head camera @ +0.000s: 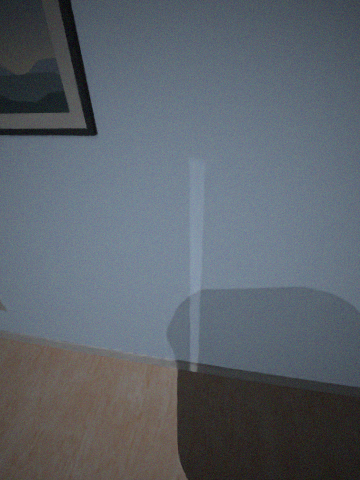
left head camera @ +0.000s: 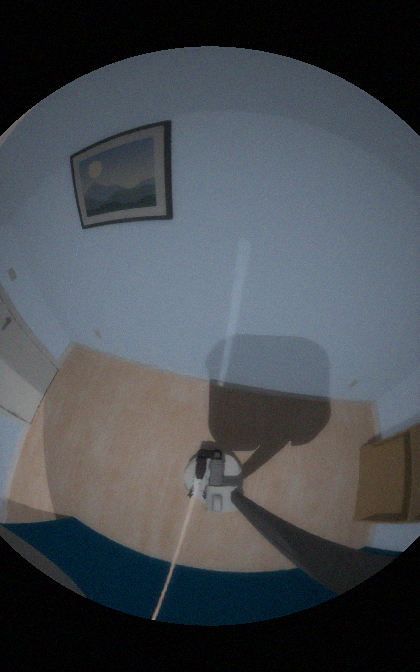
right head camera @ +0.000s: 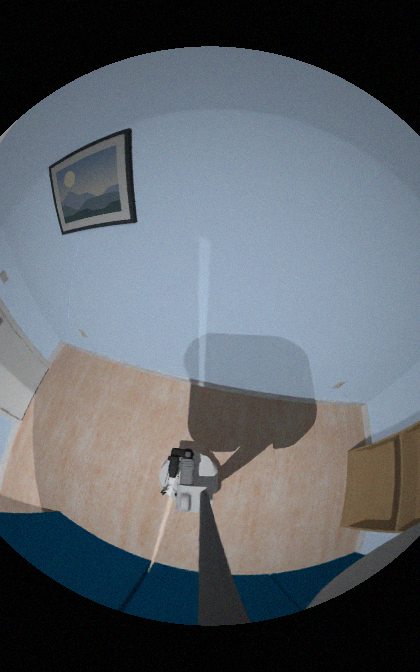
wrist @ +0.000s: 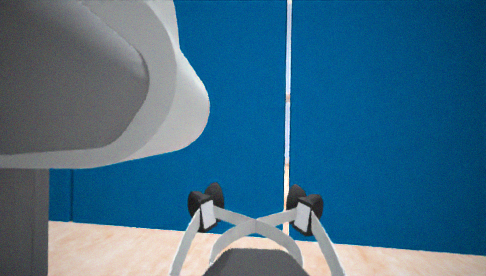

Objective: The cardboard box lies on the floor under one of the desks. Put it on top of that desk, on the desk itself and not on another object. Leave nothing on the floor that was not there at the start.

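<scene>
My gripper is open, its two dark fingertips apart with no object between them. In the wrist view it points at blue panels, with a narrow light gap behind the fingers. In both side head views it is low beside the robot's pale round base. I cannot make out the cardboard box or a desk in any view.
Blue panels stand along one side of the wood floor. A tan shelf-like unit stands at the right. A framed picture hangs on the pale blue wall.
</scene>
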